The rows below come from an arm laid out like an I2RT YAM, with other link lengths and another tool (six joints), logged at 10 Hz.
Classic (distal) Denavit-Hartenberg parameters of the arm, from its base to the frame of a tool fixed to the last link. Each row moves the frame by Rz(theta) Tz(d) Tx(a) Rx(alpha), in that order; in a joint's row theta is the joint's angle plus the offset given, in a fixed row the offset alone. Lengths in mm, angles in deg.
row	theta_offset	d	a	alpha
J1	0	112.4	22.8	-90
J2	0	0	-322.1	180
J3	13.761	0	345.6	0
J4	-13.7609	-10.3	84.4	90
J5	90	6.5	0	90
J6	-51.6	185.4	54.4	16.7
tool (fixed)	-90	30.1	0	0
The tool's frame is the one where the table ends.
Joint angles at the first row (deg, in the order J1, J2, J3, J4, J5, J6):
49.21, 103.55, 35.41, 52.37, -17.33, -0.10
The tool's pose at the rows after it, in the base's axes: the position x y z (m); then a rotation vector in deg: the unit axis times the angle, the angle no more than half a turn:
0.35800, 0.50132, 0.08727, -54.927, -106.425, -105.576
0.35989, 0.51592, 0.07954, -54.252, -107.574, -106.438
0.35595, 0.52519, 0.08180, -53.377, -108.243, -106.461
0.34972, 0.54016, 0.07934, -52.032, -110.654, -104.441
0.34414, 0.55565, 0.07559, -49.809, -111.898, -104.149
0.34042, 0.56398, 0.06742, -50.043, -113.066, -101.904
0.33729, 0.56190, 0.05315, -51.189, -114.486, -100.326
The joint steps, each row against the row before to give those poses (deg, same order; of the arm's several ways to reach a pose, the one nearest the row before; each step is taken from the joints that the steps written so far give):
1.95, 4.56, 3.06, 0.56, 3.93, -2.19
1.21, 3.32, 2.31, 1.33, 1.67, -0.84
0.99, 0.31, 1.03, -0.65, 0.69, -0.45
1.16, 0.36, 2.06, -3.26, 0.09, -1.44
1.13, 1.97, 1.95, 0.06, 0.10, -1.16
0.67, 0.71, 1.35, -2.36, 0.00, -0.19
0.36, 0.75, -0.37, -0.54, 0.78, -0.29

